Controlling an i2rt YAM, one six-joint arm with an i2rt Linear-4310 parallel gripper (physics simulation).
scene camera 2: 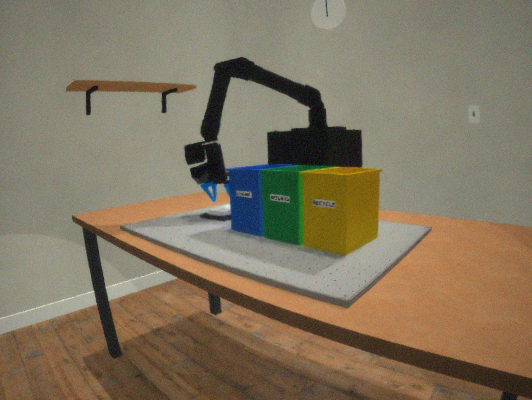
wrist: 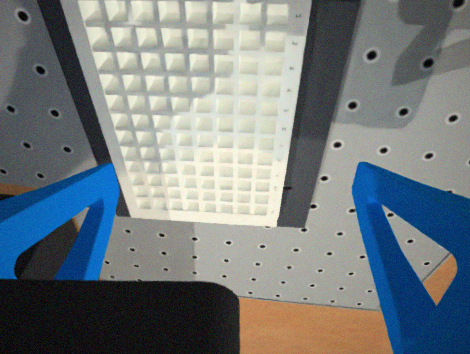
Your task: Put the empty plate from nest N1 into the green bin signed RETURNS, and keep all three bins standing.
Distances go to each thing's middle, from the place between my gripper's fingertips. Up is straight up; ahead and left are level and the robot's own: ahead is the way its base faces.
Labels:
I see my gripper 2 cm to the right of the white plate (wrist: 197,111) and 3 cm above it. Round my hand: dark nest (wrist: 327,45): 2 cm to the left, 4 cm below; blue bin (scene camera 2: 245,183): 4 cm ahead, 25 cm to the left, 4 cm above; green bin (scene camera 2: 282,195): 4 cm ahead, 38 cm to the left, 4 cm above.

